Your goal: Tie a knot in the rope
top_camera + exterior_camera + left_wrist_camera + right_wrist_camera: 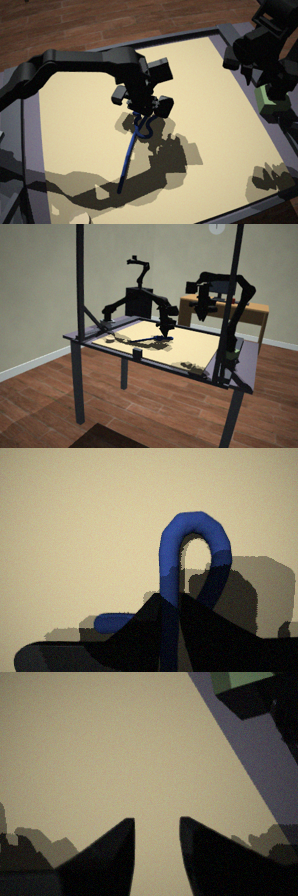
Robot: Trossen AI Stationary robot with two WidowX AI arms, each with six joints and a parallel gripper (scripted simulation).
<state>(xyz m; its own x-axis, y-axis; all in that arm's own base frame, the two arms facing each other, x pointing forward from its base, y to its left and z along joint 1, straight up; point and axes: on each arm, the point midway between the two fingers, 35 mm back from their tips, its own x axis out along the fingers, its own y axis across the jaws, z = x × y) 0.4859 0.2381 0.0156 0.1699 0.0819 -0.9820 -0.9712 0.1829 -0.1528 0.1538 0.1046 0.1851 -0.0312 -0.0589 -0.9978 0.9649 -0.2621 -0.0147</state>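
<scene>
Now: left hand 3 cm past the tan mat, 1 cm to the left of it and 4 cm above it.
</scene>
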